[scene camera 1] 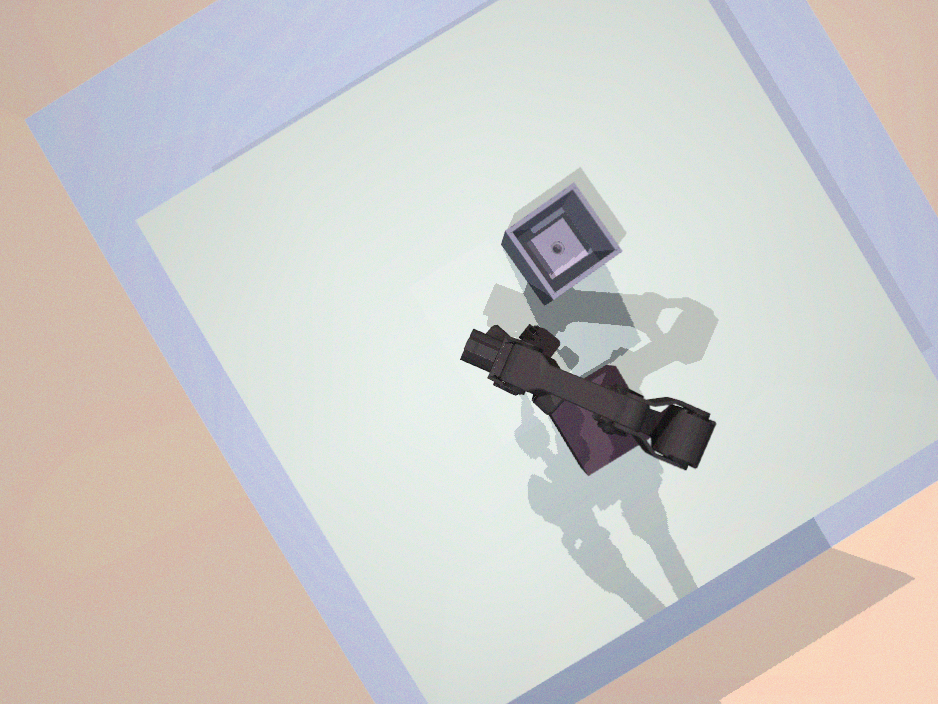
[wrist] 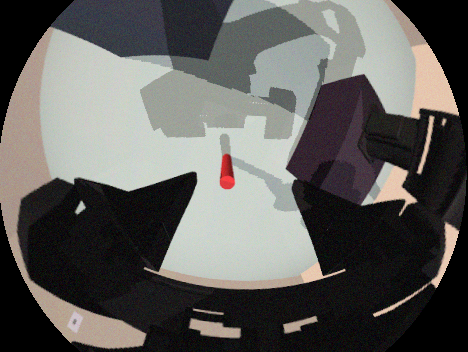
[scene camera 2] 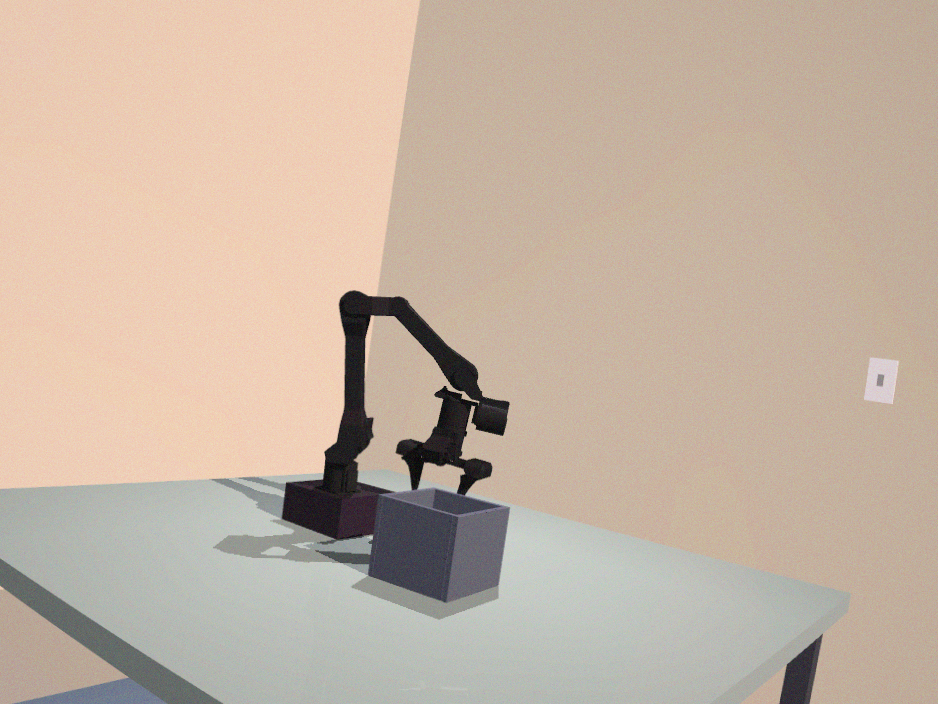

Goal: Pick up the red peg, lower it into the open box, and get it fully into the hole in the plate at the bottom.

My gripper shows in scene camera 1 (521,370), in the wrist view and in scene camera 2. A plate shows in scene camera 1 (559,236); in scene camera 2 it is hidden by a grey box. One and the same spot on my gripper: (scene camera 2: 415,465) is (wrist: 356,213).
